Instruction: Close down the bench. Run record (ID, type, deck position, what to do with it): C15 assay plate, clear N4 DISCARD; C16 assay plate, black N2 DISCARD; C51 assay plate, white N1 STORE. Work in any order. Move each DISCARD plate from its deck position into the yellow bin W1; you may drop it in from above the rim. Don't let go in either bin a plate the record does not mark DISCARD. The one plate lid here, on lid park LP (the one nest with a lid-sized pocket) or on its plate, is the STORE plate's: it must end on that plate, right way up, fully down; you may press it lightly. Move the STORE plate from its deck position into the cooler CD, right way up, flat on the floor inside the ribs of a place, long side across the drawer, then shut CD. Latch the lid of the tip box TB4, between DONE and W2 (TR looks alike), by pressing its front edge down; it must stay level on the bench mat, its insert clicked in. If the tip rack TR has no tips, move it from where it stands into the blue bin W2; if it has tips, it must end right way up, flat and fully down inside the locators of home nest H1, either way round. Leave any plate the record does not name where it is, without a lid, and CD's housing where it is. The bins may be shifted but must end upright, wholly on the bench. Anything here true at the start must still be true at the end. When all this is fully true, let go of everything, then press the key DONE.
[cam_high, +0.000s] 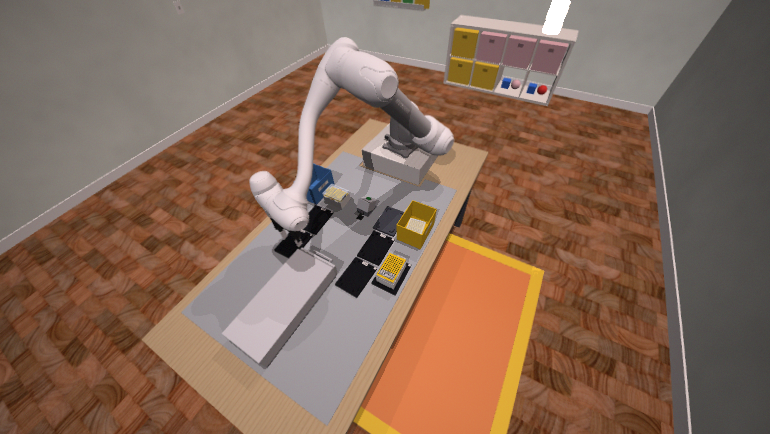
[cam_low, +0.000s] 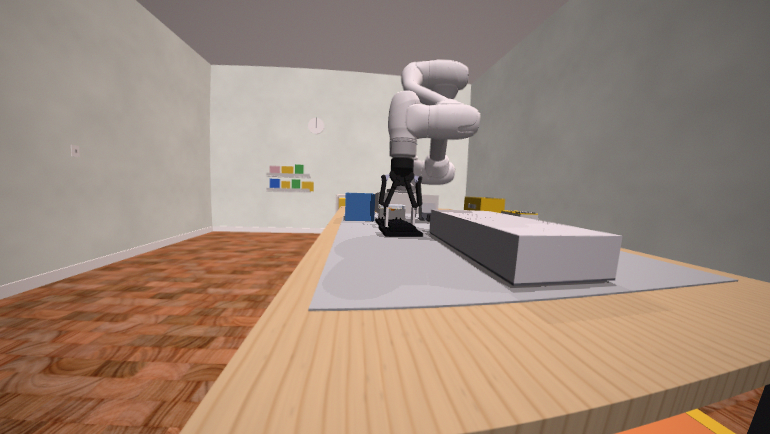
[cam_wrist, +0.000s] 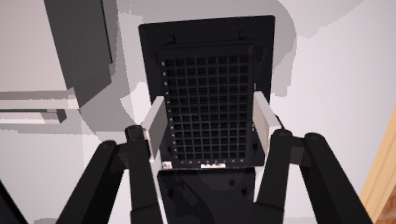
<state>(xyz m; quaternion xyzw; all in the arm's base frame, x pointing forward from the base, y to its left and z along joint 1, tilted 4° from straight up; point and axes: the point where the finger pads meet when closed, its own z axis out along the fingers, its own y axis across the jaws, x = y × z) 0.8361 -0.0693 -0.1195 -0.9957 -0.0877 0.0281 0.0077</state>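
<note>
The black assay plate lies 2 cm below my hand. Round my hand: plate lid: 21 cm to the left, 9 cm ahead, 2 cm below; black nest N4: 17 cm behind, 4 cm below, 2 cm to the right; white plate: 21 cm to the left, 9 cm ahead, 2 cm below.
</note>
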